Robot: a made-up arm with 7 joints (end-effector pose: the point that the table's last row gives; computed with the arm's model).
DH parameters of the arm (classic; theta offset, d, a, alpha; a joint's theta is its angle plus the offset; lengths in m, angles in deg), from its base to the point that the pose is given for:
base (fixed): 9.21 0 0.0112 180
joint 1: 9.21 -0.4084 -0.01 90
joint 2: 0 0.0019 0.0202 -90
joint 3: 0 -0.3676 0.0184 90
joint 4: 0 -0.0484 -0.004 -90
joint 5: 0 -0.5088 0.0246 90
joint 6: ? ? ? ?
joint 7: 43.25 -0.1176 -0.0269 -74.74
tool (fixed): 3.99 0.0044 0 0
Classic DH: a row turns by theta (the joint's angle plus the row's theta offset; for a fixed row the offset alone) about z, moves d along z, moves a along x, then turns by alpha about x.
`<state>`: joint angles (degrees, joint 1 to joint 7).
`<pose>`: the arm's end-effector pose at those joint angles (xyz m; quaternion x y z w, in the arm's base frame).
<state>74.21 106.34 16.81 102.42 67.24 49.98 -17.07</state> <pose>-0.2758 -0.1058 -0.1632 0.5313 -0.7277 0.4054 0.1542</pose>
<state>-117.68 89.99 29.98 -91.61 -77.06 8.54 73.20</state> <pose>-0.4248 0.1390 0.8974 0.5515 0.2590 0.6333 0.4771</pose>
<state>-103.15 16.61 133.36 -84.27 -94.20 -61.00 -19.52</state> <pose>-0.5469 0.2725 0.7236 0.2013 0.1423 0.8519 0.4621</pose>
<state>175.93 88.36 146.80 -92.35 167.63 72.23 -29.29</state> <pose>-0.1773 -0.3721 -0.0044 -0.7251 -0.5503 -0.1648 0.3798</pose>
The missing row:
joint 6: 0 0.0018 0.0171 -90
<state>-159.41 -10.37 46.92 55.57 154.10 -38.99 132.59</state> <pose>-0.0360 0.4766 1.1721 -0.1621 0.8569 0.1185 0.4747</pose>
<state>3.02 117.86 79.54 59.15 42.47 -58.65 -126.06</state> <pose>0.5778 -0.5077 -0.0071 0.1116 0.5414 -0.7892 0.2676</pose>
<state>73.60 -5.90 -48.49 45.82 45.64 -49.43 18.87</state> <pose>0.3746 -0.0918 1.2315 0.1818 -0.7606 -0.3489 0.5165</pose>
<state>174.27 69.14 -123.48 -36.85 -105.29 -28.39 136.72</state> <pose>-0.9048 0.1949 0.4741 -0.6302 0.6737 0.0146 0.3857</pose>
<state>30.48 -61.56 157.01 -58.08 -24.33 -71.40 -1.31</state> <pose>-0.1226 0.3780 1.0721 -0.6029 -0.7589 -0.1186 0.2156</pose>
